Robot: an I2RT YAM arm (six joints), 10 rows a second.
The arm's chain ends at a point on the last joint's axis. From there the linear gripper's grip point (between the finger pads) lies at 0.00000 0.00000 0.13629 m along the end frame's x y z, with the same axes.
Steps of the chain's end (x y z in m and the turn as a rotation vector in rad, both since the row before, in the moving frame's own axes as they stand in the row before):
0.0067, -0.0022, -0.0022, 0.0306, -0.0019, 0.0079
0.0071, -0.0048, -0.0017, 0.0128, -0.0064, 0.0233
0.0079, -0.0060, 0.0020, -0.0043, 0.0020, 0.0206
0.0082, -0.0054, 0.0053, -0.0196, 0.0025, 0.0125
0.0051, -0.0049, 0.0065, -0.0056, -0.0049, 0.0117
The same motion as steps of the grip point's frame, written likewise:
0.0065, -0.0064, -0.0023, 0.0306, -0.0019, 0.0079
0.0062, -0.0066, -0.0017, 0.0128, -0.0064, 0.0233
0.0082, -0.0054, 0.0020, -0.0043, 0.0020, 0.0206
0.0085, -0.0027, 0.0053, -0.0196, 0.0025, 0.0125
0.0044, -0.0041, 0.0065, -0.0056, -0.0049, 0.0117

